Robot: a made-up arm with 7 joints. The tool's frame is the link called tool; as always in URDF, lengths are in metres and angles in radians.
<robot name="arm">
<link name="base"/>
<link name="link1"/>
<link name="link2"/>
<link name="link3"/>
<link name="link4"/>
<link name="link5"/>
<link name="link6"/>
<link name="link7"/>
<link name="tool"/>
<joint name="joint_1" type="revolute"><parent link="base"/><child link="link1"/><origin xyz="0 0 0.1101"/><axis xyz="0 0 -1"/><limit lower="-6.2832" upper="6.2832" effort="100" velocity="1.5"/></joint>
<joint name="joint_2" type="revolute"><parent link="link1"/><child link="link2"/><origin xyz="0 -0.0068 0.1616"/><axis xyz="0 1 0"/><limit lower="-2.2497" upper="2.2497" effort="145" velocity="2.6"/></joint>
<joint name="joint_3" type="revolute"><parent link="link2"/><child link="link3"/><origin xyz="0 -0.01 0.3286"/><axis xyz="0 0 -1"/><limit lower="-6.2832" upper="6.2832" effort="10" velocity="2.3"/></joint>
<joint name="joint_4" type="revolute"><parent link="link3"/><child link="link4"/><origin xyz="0 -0.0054 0.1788"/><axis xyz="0 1 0"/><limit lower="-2.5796" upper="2.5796" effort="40" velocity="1.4"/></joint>
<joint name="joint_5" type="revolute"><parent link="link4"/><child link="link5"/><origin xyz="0 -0.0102 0.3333"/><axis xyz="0 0 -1"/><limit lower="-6.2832" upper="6.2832" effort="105" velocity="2.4"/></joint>
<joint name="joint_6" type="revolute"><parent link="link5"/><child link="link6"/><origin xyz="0 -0.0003 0.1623"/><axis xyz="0 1 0"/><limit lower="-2.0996" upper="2.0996" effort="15" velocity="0.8"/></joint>
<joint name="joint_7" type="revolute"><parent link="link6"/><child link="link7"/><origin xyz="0 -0.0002 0.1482"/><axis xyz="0 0 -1"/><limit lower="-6.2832" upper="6.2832" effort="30" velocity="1.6"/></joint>
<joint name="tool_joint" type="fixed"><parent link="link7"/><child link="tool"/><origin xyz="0 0 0" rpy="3.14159 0 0"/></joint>
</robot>
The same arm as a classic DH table. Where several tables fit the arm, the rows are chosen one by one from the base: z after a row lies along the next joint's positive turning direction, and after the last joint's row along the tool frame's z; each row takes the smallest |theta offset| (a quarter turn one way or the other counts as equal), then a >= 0, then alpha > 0; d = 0 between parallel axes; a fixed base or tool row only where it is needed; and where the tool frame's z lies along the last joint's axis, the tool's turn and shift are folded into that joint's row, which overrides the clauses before.
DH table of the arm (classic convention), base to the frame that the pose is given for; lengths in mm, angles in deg. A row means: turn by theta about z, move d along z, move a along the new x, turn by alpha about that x. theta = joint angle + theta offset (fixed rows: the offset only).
base (fixed): d 0; theta_offset 0; a 0; alpha 180
joint_1: d -271.7; theta_offset 0; a 0; alpha 90
joint_2: d -16.8; theta_offset 0; a 0; alpha -90
joint_3: d -507.4; theta_offset 0; a 0; alpha 90
joint_4: d -15.6; theta_offset 0; a 0; alpha -90
joint_5: d -495.6; theta_offset 0; a 0; alpha 90
joint_6: d -0.5; theta_offset 0; a 0; alpha -90
joint_7: d -148.2; theta_offset 0; a 0; alpha 0
Joint limits (deg, base to tool): -360..360 -128.9..128.9 -360..360 -147.8..147.8 -360..360 -120.3..120.3 -360..360

